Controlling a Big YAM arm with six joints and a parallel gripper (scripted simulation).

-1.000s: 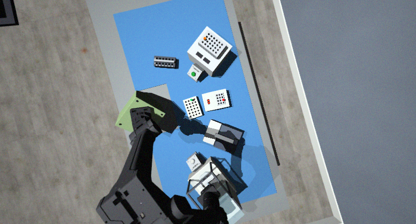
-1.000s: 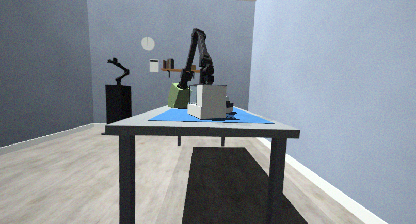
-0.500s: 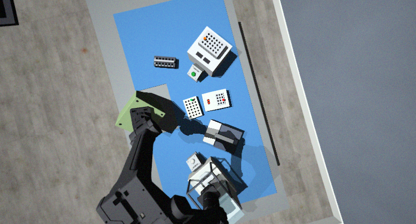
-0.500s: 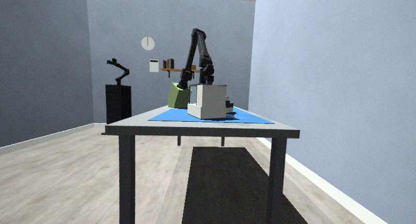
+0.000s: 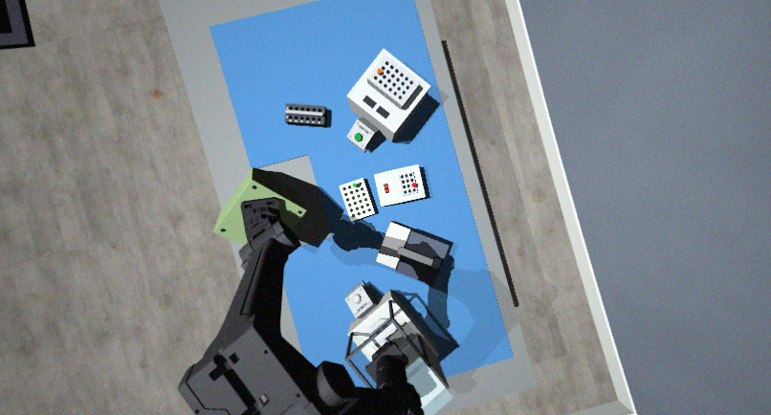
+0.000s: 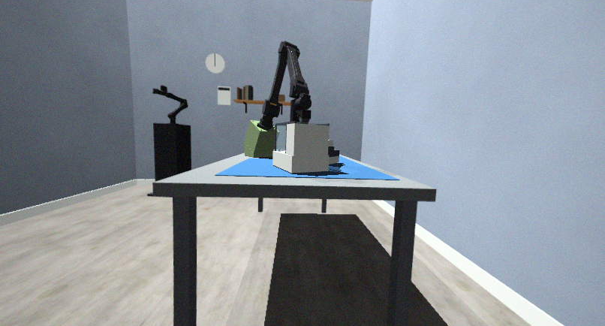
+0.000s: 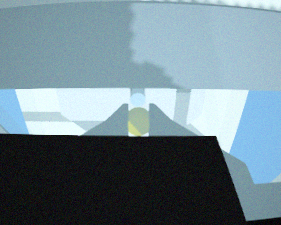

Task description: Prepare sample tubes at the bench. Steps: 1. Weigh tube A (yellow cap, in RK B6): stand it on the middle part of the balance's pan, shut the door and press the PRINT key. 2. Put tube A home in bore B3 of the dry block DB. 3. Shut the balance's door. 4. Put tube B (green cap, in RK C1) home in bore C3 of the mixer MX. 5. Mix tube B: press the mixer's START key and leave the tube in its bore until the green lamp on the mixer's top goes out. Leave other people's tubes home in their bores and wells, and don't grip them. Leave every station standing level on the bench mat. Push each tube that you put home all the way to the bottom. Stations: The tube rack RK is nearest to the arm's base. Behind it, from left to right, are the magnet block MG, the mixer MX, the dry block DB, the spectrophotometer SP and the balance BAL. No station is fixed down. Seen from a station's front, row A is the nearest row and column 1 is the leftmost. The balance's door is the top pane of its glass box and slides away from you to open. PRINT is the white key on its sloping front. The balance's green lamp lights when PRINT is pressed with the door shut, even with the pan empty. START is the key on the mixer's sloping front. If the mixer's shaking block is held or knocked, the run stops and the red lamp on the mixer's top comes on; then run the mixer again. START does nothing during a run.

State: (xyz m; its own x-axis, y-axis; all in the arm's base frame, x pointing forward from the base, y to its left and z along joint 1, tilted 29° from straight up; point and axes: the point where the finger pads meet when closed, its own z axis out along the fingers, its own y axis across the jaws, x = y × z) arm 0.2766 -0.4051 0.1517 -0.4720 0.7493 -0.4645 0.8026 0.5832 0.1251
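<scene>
Now: the balance pan 10 mm to the left of my hand and 50 mm below it. The rest, counted from my hand: dry block DB: 130 mm ahead, 470 mm to the left, 100 mm below; white rack RK: 20 mm behind, 450 mm to the left, 110 mm below; spectrophotometer SP: 130 mm ahead, 250 mm to the left, 60 mm below.
</scene>
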